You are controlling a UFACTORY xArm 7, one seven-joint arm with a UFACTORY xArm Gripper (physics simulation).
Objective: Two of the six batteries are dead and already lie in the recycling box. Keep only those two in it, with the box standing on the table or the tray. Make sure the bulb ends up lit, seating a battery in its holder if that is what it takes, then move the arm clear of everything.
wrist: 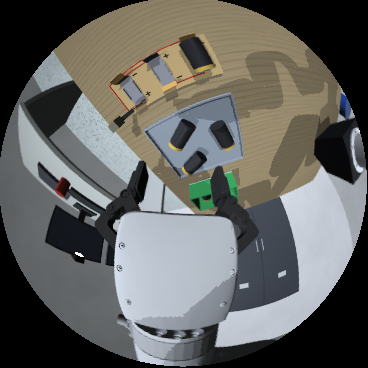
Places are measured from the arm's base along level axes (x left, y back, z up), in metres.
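Pixels of known places: gripper, fingertip midpoint: (179, 169).
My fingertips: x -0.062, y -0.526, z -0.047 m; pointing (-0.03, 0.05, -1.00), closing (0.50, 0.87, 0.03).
Observation:
For each thing: its middle in the pictures, then the offset to it from my fingertips. "spot": a spot on its surface instead. Level surfaces: height alone.
- wooden circuit board, surface spot: (178, 66) spot: dx -0.118, dy +0.054, dz -0.127 m
- black battery, body centre: (196, 54) dx -0.124, dy +0.089, dz -0.108 m
- grey middle holder, surface spot: (162, 73) spot: dx -0.118, dy +0.024, dz -0.126 m
- grey left holder, surface spot: (132, 91) spot: dx -0.119, dy -0.041, dz -0.126 m
- grey tray, body centre: (200, 141) dx +0.055, dy +0.026, dz -0.131 m
- green recycling box, surface spot: (231, 183) spot: dx +0.196, dy +0.072, dz -0.090 m
- small dark part, surface spot: (122, 120) spot: dx -0.084, dy -0.059, dz -0.064 m
- wooden table, its level: dz -0.137 m
The wooden circuit board (178, 66) lies at the top of the view. A black battery (196, 53) sits in its right holder; the grey middle holder (162, 73) and grey left holder (132, 91) show no battery. I cannot make out a bulb or whether it is lit. The grey tray (206, 114) holds three black batteries (182, 134) (222, 135) (194, 162), lying apart. The green recycling box (231, 183) stands beside the tray, with something dark inside, partly hidden by my right finger. My gripper (179, 169) is open and empty, its right finger overlapping the box in view.
A small dark part (122, 120) sticks out at the board's lower left corner, near the edge of the wooden table (280, 110). A black block (340, 150) with a pale round fitting and a blue object (344, 105) are at the right. A dark grey cabinet (275, 250) stands below the table edge.

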